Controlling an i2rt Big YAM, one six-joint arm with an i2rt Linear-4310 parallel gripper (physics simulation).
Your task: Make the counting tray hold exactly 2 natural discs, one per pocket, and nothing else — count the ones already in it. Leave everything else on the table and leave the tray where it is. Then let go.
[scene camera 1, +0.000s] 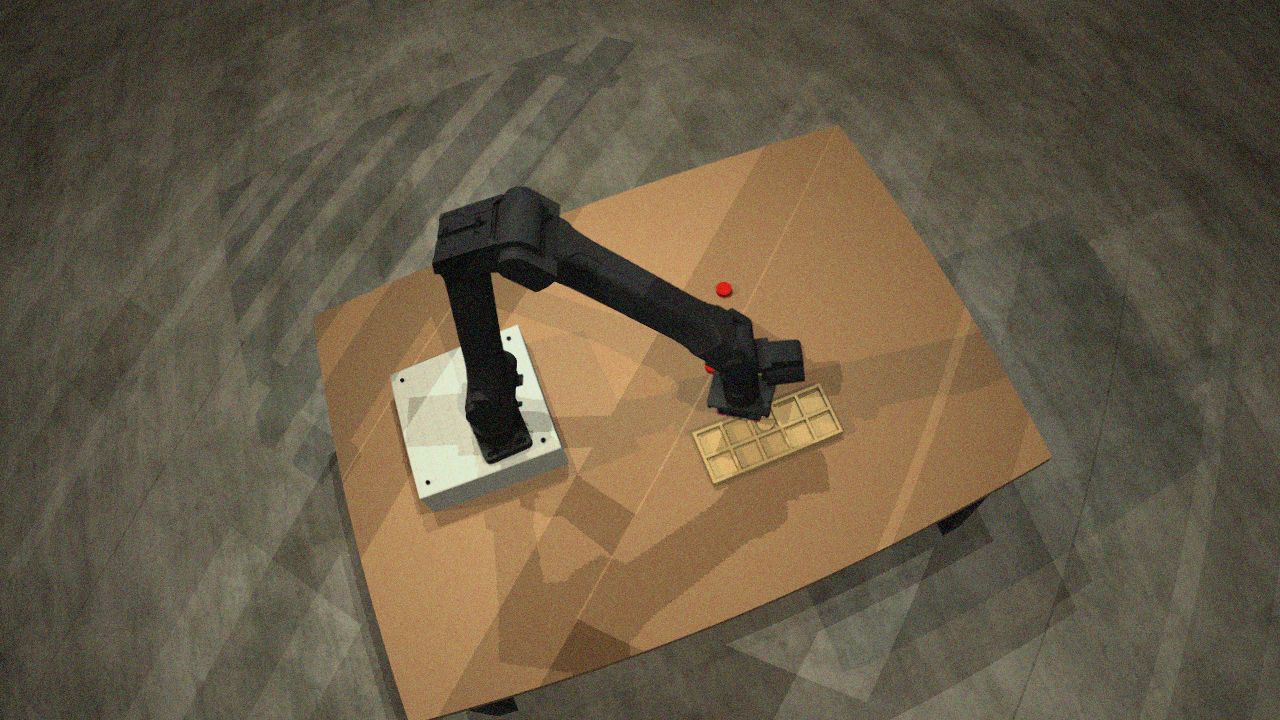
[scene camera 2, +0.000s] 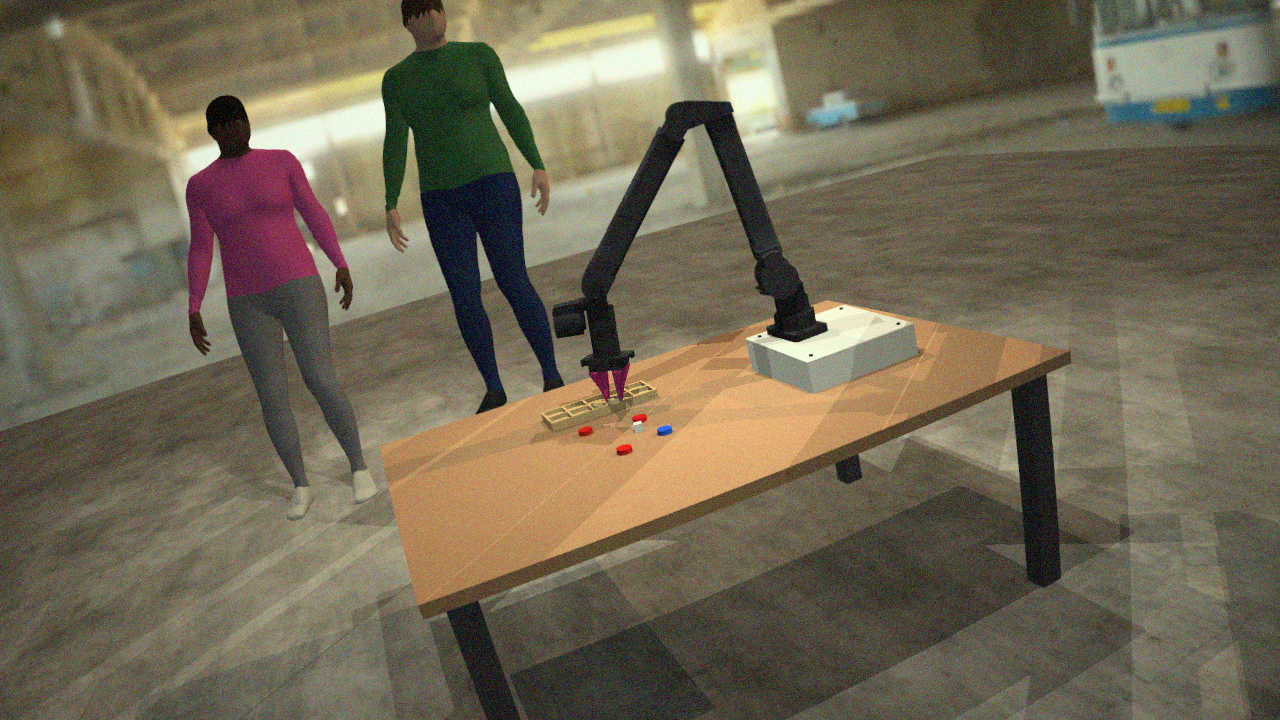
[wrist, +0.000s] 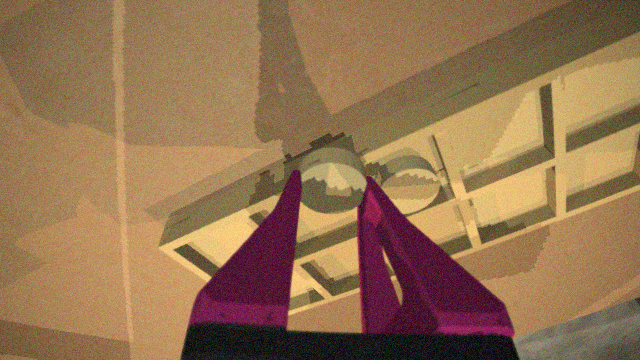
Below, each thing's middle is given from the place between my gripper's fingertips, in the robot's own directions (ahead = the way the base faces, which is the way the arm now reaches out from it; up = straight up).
Labels:
I see my gripper 20 mm short of the counting tray (scene camera 1: 732, 448), 50 mm to the left of it and 10 mm above it.

